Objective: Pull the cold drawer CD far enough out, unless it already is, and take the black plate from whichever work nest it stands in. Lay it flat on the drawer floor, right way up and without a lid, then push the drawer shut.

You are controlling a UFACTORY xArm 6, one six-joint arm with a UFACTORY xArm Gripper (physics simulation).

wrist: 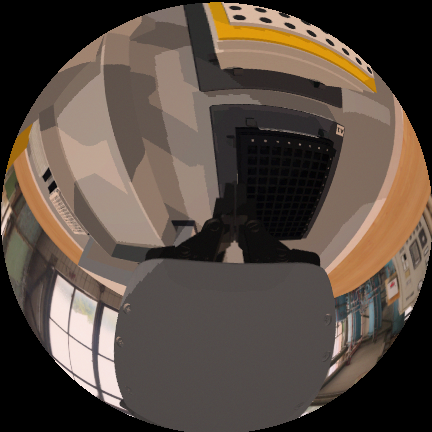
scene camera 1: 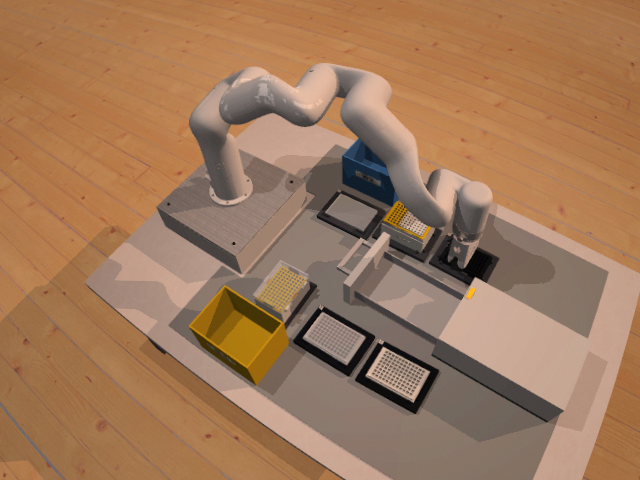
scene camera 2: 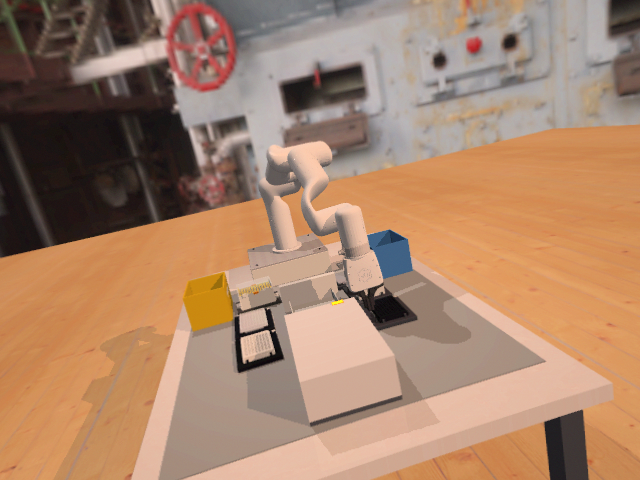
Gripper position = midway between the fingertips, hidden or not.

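The gripper (scene camera 2: 370, 309) can be seen from the wrist as well, the same gripper (wrist: 235, 196), and so can a black plate (wrist: 285, 171). The scene also has a yellow-and-white tip rack (scene camera 1: 403, 227) and a white many-welled plate (scene camera 1: 397, 374), also seen as the white many-welled plate (scene camera 2: 259, 345). A cold drawer (scene camera 1: 531, 360) is visible too, with further views of the drawer (wrist: 90, 136) and again the drawer (scene camera 2: 344, 366). There is a clear lid (scene camera 1: 345, 209) as well, but in the wrist view the lid is out of frame.
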